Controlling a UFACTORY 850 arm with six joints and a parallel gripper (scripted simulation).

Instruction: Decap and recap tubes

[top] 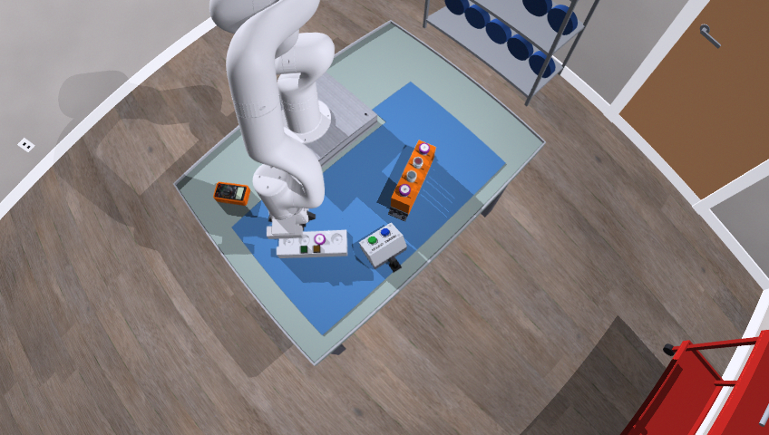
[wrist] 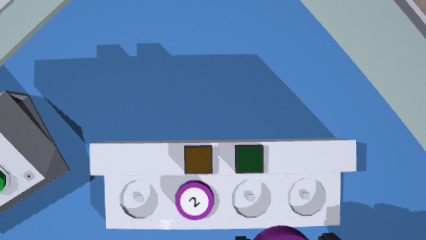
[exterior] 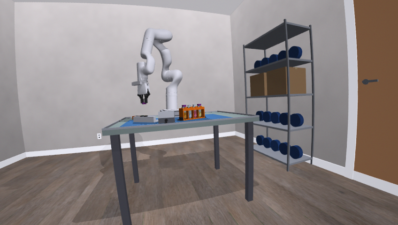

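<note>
Now: the blue cycle key 200 mm ahead of my hand, 160 mm to the left of it and 110 mm below it. The rest, counted from my hand: green ready key: 180 mm ahead, 120 mm to the left, 110 mm below; grey key housing: 210 mm ahead, 140 mm to the left, 120 mm below.
</note>
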